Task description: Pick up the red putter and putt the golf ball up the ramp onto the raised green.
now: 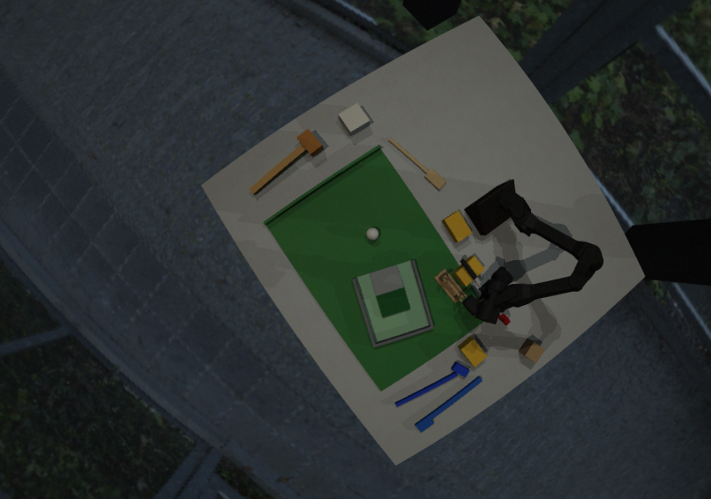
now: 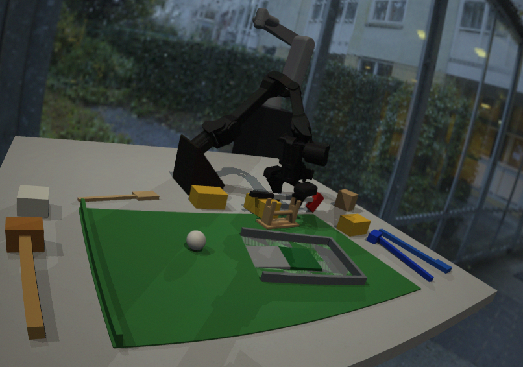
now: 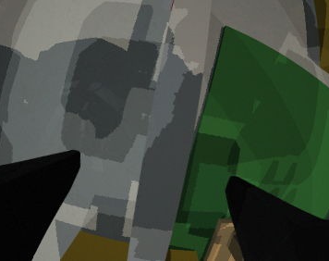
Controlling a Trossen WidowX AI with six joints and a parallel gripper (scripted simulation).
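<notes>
Right now the wooden stool is 90 mm to the right of my gripper tip, 80 mm ahead of it and 20 mm above it. Also, from my gripper tip: red putter 30 mm above, 10 mm to the left; then green mat 280 mm to the right, 250 mm ahead, 20 mm below; then brown block 310 mm to the left, 30 mm behind, 10 mm above.
</notes>
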